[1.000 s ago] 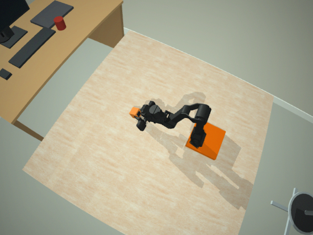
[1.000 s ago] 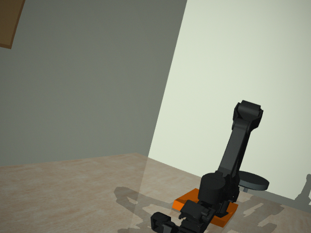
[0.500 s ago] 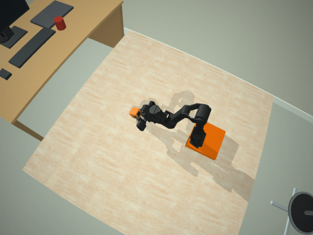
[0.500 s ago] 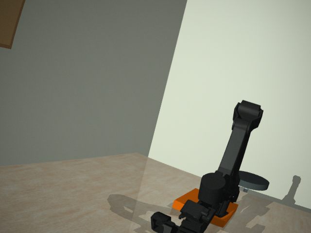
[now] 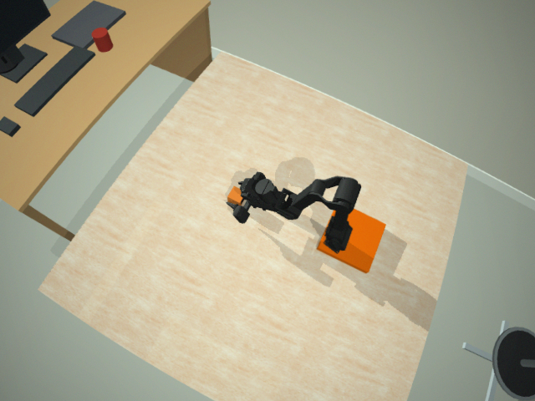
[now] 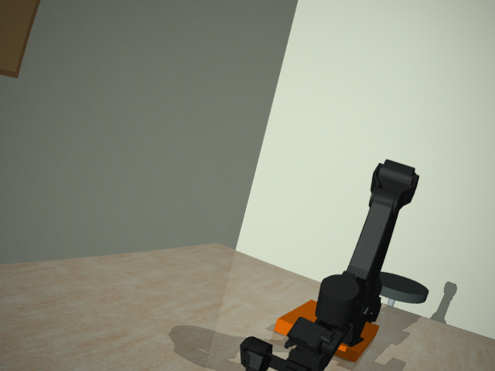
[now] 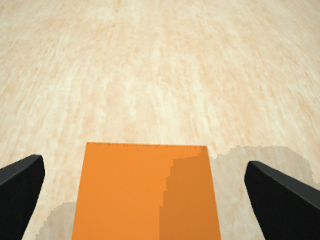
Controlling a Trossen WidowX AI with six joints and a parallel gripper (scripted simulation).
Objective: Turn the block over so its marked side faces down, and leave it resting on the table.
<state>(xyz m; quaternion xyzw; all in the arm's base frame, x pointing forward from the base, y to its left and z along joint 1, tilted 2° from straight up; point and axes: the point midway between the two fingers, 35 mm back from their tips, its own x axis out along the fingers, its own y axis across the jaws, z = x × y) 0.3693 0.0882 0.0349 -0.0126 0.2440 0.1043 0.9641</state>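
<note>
My gripper tip is 30 mm past the orange block, 10 mm to the left of it and 20 mm above it.
</note>
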